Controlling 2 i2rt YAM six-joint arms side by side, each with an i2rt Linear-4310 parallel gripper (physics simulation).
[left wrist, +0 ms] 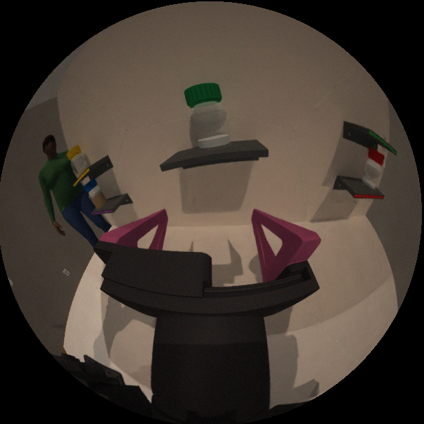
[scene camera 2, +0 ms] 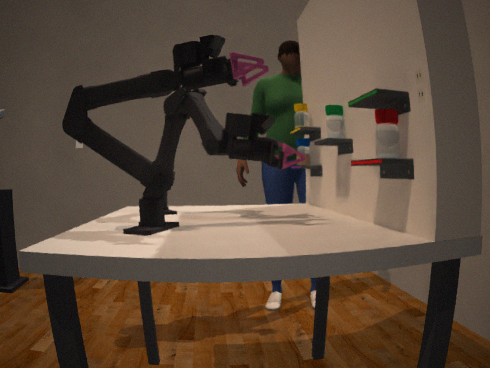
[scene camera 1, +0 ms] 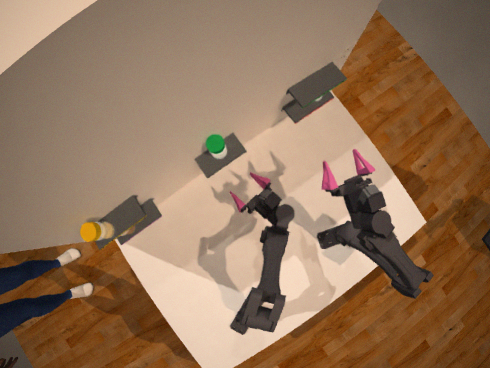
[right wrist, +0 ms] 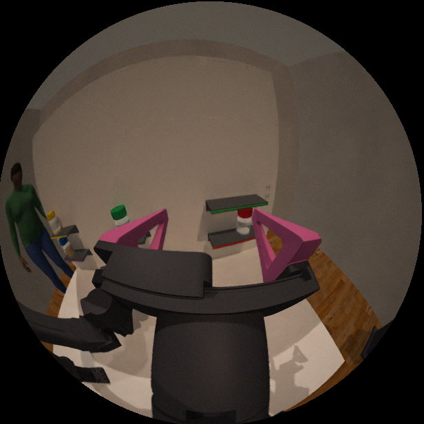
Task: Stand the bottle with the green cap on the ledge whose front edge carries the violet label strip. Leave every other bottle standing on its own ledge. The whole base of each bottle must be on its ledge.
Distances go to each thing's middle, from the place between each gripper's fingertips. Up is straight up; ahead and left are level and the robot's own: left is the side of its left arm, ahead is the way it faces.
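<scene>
The yellow-strip ledge [scene camera 1: 129, 212] is 39 cm to the left of my left hand, 14 cm ahead of it and 11 cm above it. I see the green-strip ledge [scene camera 1: 321, 81] 40 cm to the right of my left hand, 7 cm ahead of it and 11 cm above it, while the green-capped bottle [left wrist: 208, 118] is 10 cm above that left hand, 12 cm ahead of it and 1 cm to the right of it.
Counted from my right hand, the yellow-strip ledge is 640 mm to the left, 280 mm ahead and 100 mm below; going by their middles, it is the farthest from my right gripper of the things named here. The green-capped bottle is 110 mm below my right hand, 230 mm to the left of it and 260 mm ahead of it. Going by its middle, the green-capped bottle is nearer to my left hand than to my right gripper. My right gripper is 100 mm above the green-strip ledge, 220 mm short of it and 160 mm to the left of it.
</scene>
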